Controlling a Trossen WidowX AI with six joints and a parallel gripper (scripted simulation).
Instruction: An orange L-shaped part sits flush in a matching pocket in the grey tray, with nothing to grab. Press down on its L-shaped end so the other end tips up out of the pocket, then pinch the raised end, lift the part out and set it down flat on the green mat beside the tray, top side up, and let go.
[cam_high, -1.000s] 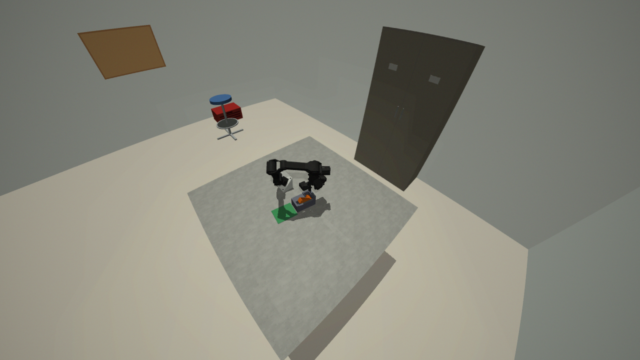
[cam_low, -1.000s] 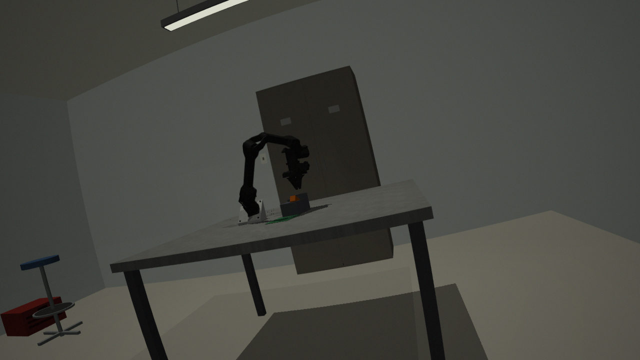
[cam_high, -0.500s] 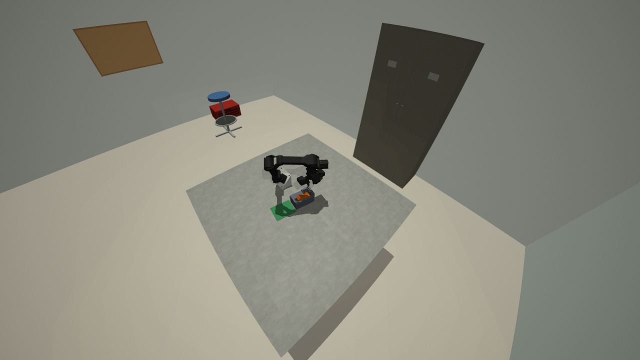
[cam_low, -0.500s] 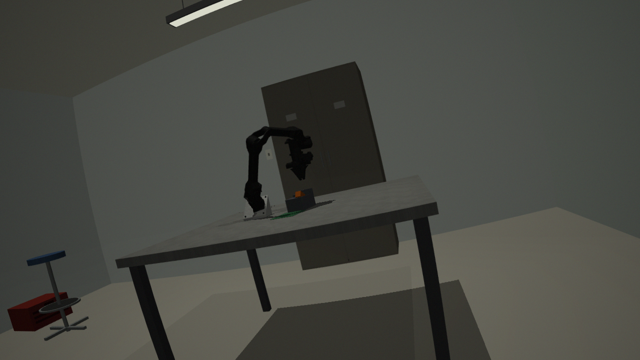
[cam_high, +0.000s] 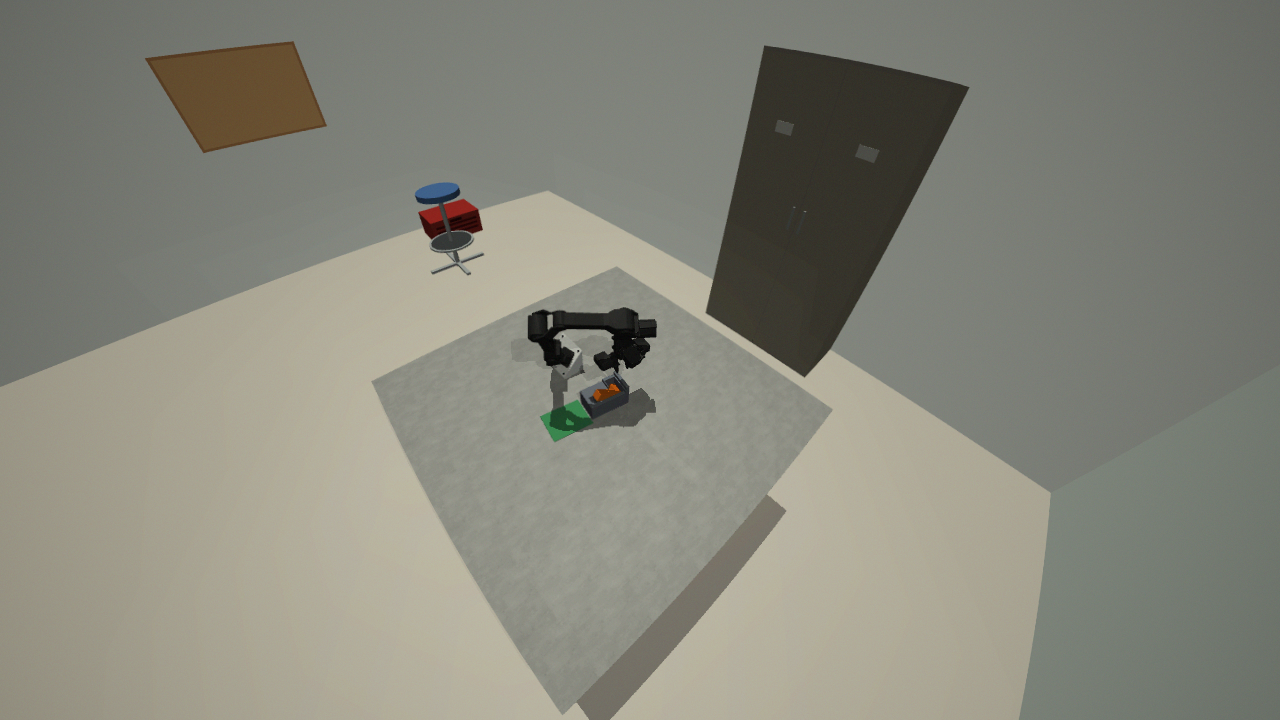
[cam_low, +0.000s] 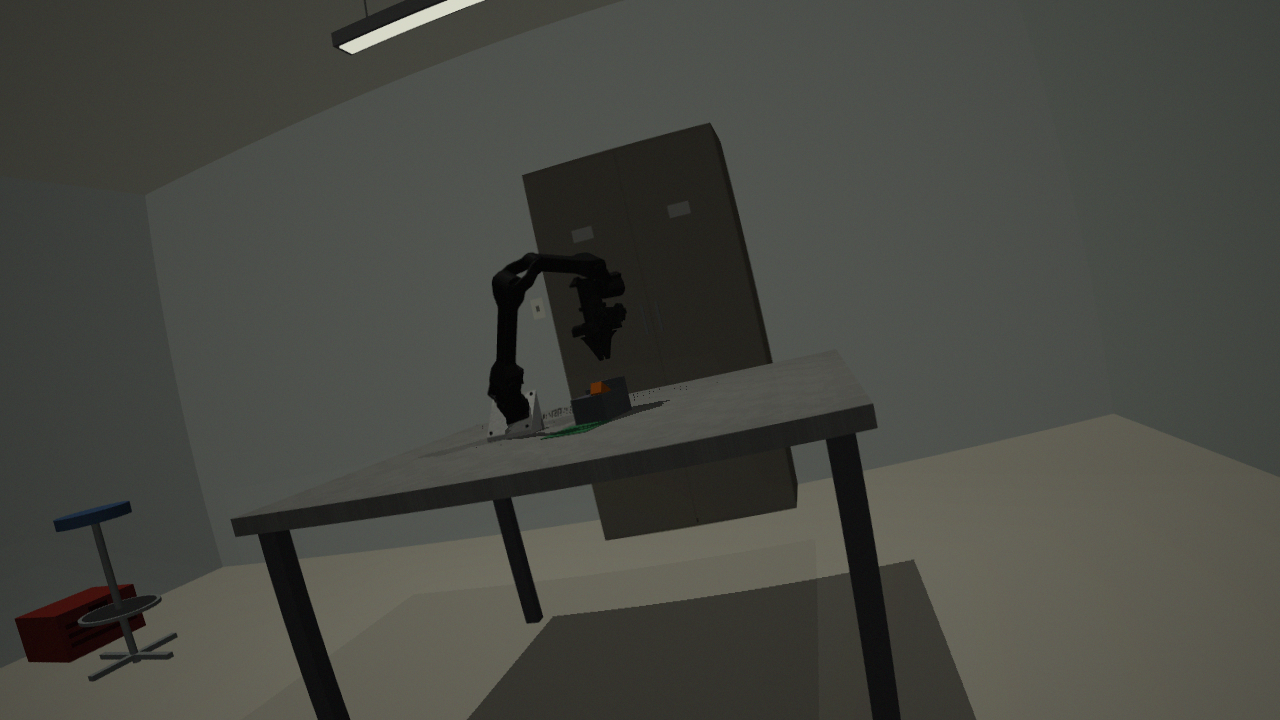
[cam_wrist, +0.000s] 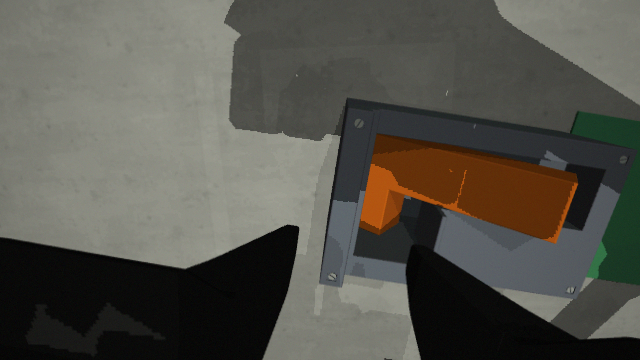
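My gripper tip is now 10 cm above the orange L-shaped part, 4 cm to the left of it and 2 cm past it. From my gripper tip the other things lie so: green mat 21 cm to the right, 16 cm below, 7 cm behind.
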